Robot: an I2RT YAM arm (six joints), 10 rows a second.
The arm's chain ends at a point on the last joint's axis. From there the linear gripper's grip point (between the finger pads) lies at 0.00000 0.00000 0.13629 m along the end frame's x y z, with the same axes.
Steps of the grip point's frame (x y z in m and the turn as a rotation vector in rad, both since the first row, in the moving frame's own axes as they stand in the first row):
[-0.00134, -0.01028, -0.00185, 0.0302, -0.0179, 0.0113]
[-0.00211, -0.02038, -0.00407, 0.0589, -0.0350, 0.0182]
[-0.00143, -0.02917, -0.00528, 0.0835, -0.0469, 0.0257]
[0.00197, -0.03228, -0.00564, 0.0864, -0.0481, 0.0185]
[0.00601, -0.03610, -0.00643, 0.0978, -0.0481, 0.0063]
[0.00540, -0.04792, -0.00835, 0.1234, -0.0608, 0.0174]
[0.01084, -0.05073, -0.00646, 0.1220, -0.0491, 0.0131]
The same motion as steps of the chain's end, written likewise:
[0.00108, -0.00615, -0.00177, 0.0302, -0.0179, 0.0113]
[0.00258, -0.01232, -0.00375, 0.0589, -0.0350, 0.0182]
[0.00481, -0.01773, -0.00466, 0.0835, -0.0469, 0.0257]
[0.00841, -0.02046, -0.00497, 0.0864, -0.0481, 0.0185]
[0.01251, -0.02278, -0.00562, 0.0978, -0.0481, 0.0063]
[0.01351, -0.03108, -0.00706, 0.1234, -0.0608, 0.0174]
[0.01740, -0.03411, -0.00528, 0.1220, -0.0491, 0.0131]

